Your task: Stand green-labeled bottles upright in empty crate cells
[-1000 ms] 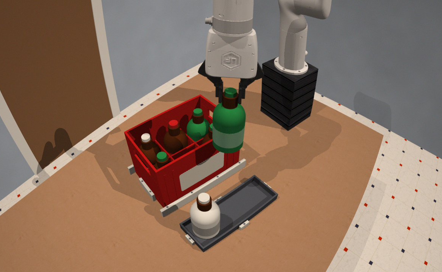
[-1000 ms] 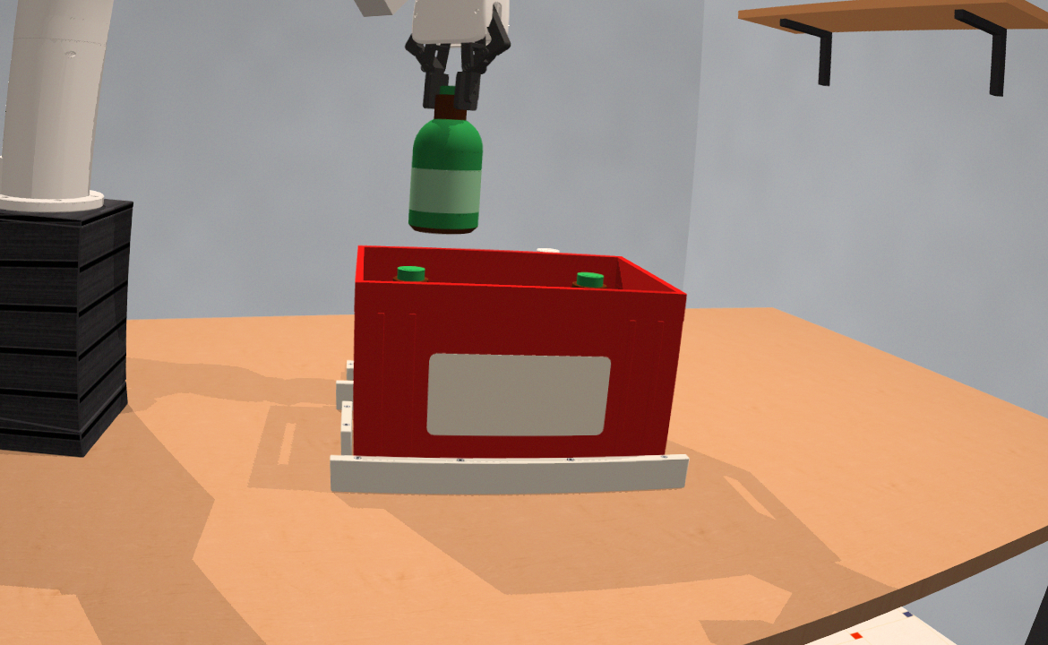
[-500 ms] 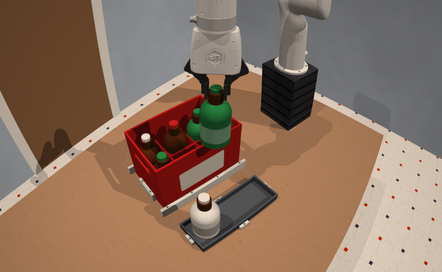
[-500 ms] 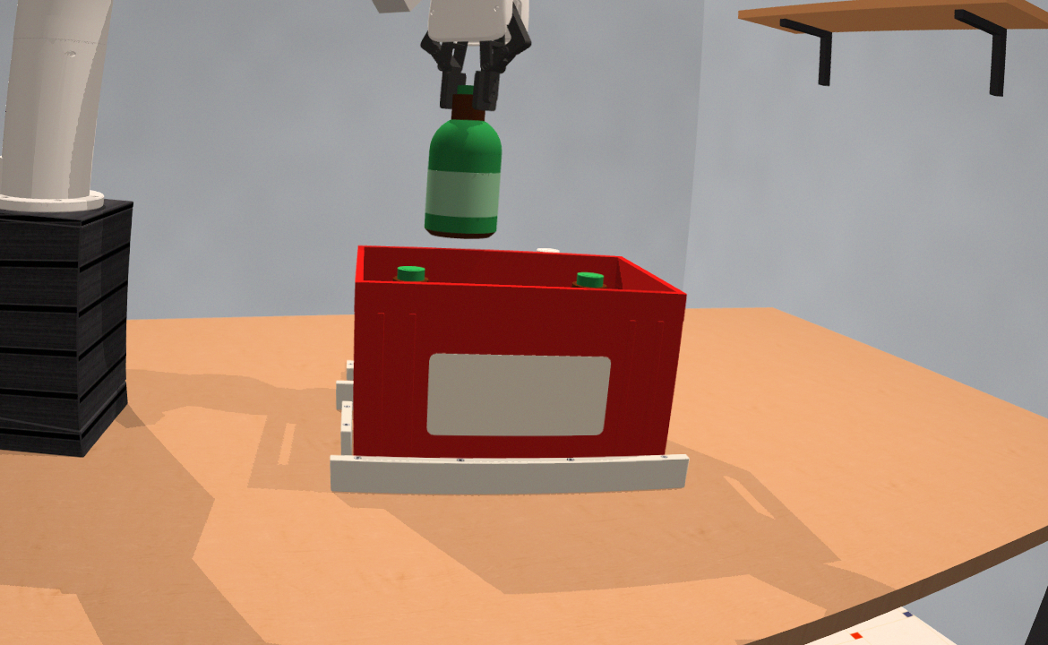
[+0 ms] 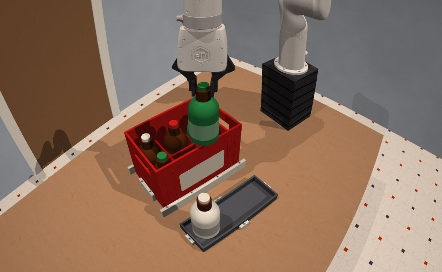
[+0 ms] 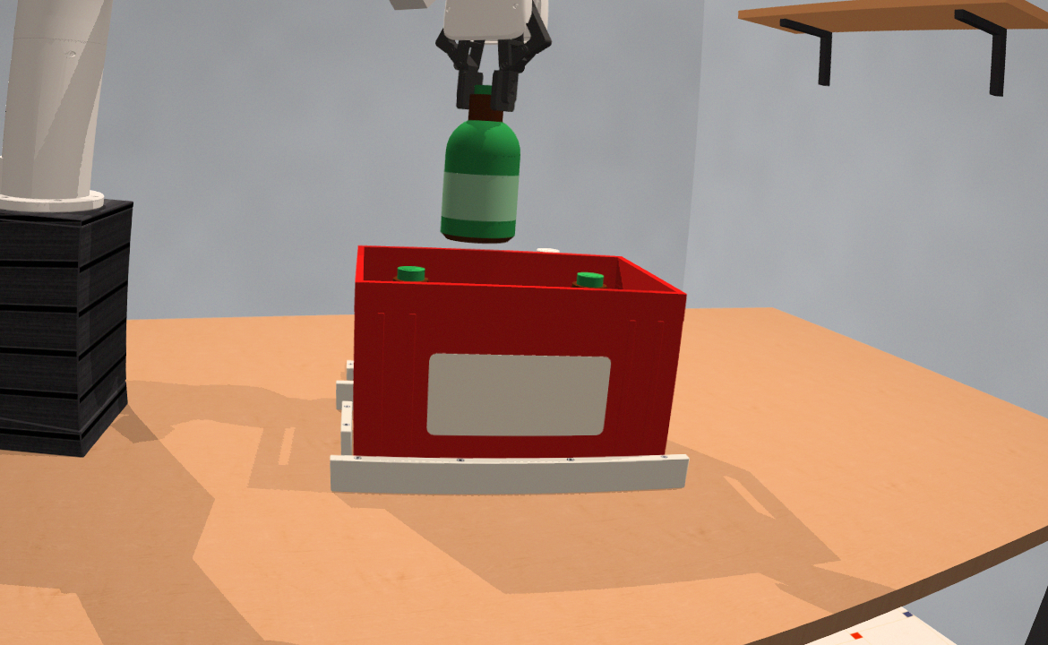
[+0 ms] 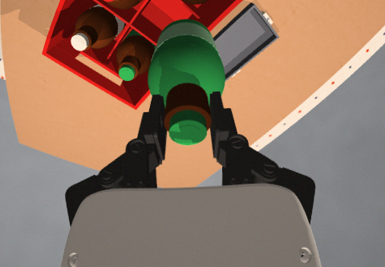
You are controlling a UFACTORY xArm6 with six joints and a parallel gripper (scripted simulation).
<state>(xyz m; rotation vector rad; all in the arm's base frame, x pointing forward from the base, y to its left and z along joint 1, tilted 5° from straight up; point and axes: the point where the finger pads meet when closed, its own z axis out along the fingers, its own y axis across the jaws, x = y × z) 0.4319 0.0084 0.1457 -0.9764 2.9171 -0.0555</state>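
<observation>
Now: hand 70 mm above the green bottle. Round my hand: dark tray 40 mm ahead, 130 mm to the left, 320 mm below; crate 10 mm ahead, 80 mm to the right, 250 mm below; white-labeled bottle 120 mm ahead, 110 mm to the left, 250 mm below.
</observation>
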